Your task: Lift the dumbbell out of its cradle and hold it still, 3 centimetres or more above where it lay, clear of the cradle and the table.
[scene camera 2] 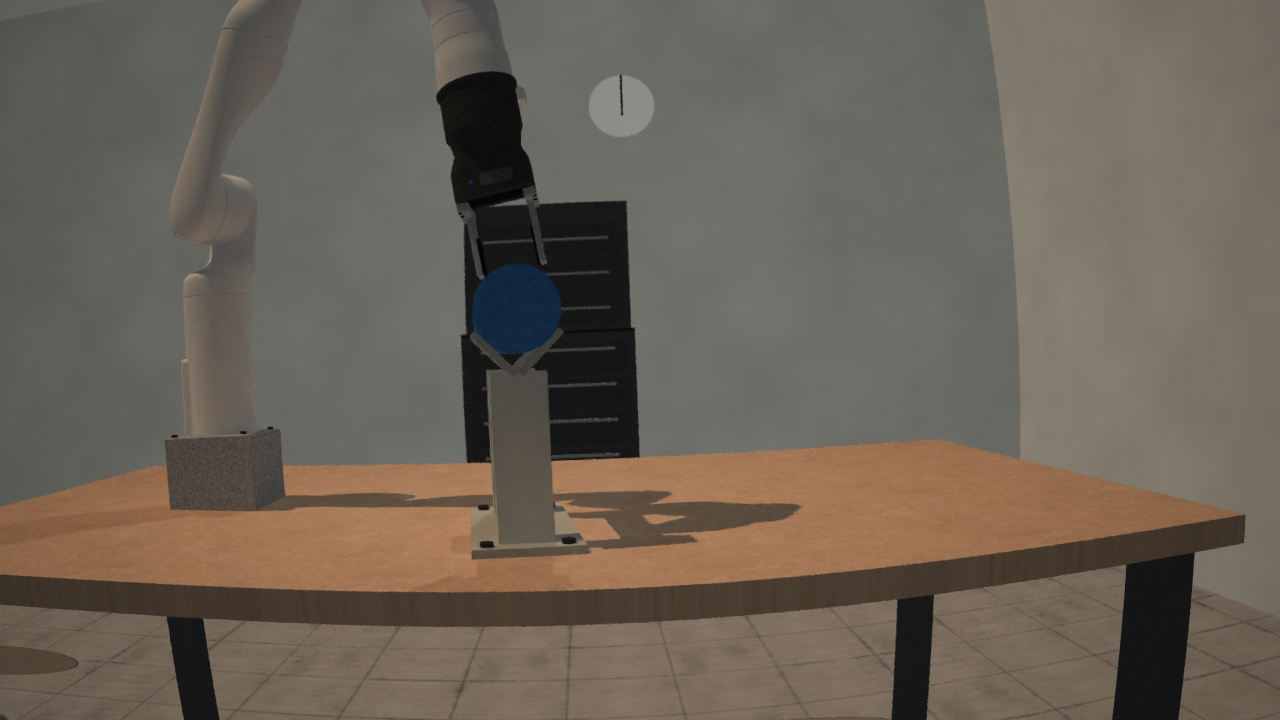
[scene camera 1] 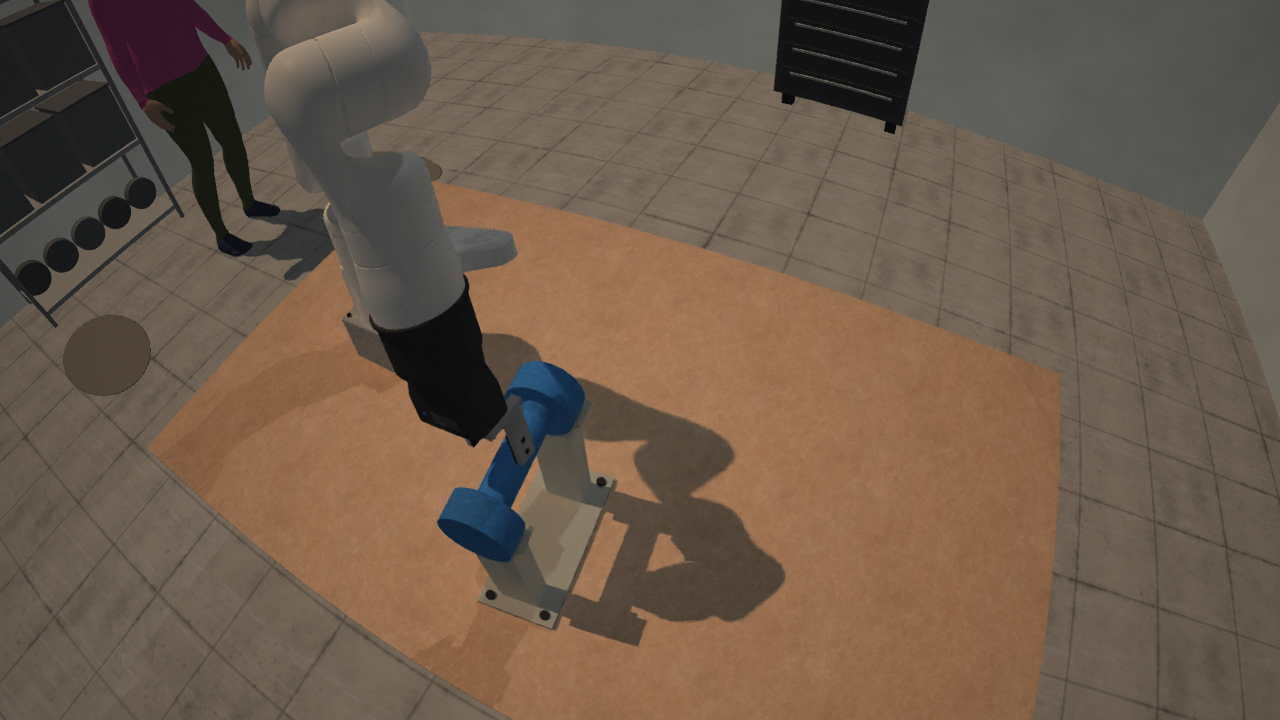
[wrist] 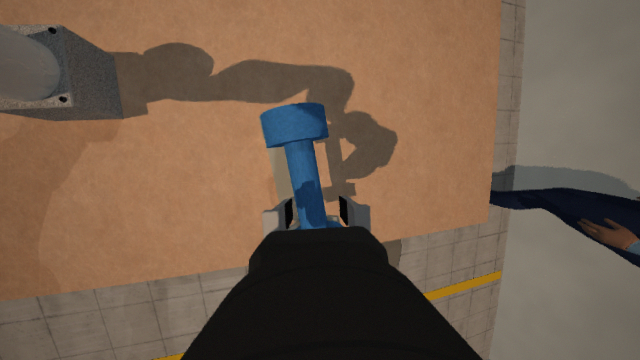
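The blue dumbbell lies level in the cream cradle, its round heads resting in the V-shaped tops of the two posts. My gripper is open and empty, pointing down at a slight tilt over the handle, between the heads. In the wrist view the handle runs between the two fingers, slanted, nearer the left one. In scene camera 2 the fingertips are near the height of the head's top; the handle is hidden behind the near head.
The cradle's base plate is bolted to the wooden table. The arm's grey base block stands on the table to the left. A black drawer cabinet and a person are beyond the table.
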